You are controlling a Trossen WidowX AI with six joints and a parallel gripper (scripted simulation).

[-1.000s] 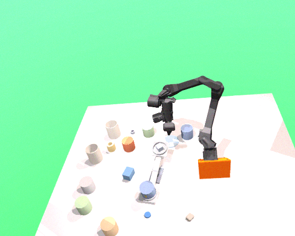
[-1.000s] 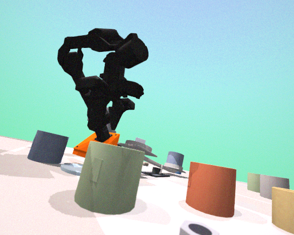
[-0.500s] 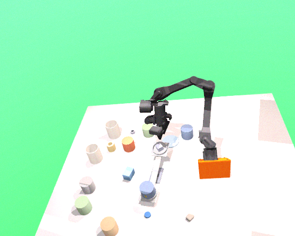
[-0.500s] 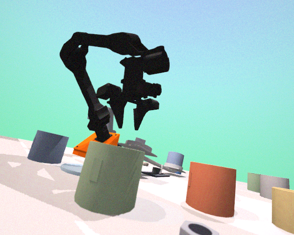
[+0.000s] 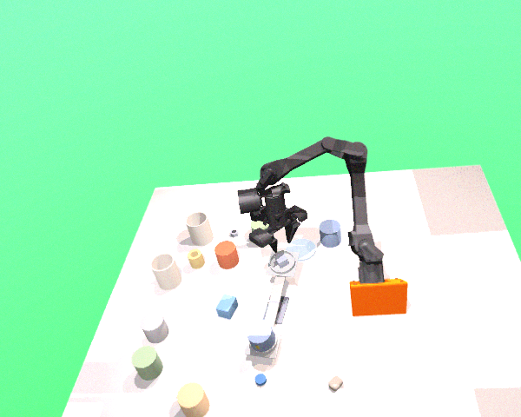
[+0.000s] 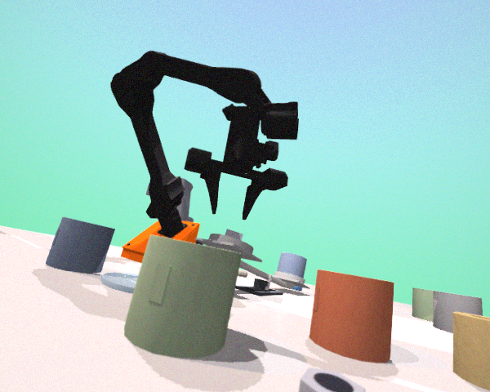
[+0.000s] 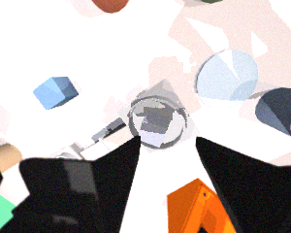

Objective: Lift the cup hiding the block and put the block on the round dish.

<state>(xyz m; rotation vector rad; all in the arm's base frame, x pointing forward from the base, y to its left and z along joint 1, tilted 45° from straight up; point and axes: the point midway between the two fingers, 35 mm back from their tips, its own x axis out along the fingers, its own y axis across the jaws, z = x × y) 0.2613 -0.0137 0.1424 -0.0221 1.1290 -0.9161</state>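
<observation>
Right now my gripper tip is 4 cm above the grey block and 2 cm to the right of it. Also, from my gripper tip: orange cylinder (20 cm ahead, 9 cm below, 6 cm to the right); then pale blue round dish (12 cm below, 11 cm to the right, 3 cm behind); then balance (14 cm to the left, 9 cm below, 2 cm ahead).
</observation>
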